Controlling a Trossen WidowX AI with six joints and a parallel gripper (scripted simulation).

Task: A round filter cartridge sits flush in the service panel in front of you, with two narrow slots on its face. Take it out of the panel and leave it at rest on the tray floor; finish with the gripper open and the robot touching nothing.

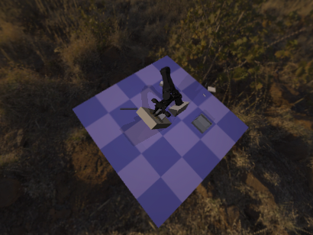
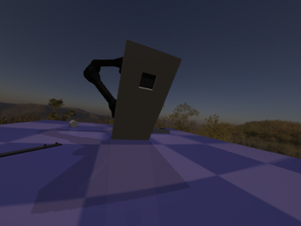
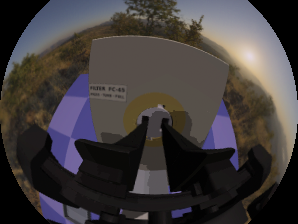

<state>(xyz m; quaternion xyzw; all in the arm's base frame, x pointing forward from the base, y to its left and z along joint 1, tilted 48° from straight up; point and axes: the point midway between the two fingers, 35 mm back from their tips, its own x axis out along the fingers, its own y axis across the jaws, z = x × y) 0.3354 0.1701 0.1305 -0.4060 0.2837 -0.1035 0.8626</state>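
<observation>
My gripper tip is now 20 mm short of the filter cartridge and 10 mm above it. The rest, counted from my gripper tip: tan service panel: 30 mm behind, 80 mm below; pale block: 860 mm behind, 40 mm to the left, 260 mm below; grey tray: 440 mm behind, 270 mm to the left, 260 mm below.
</observation>
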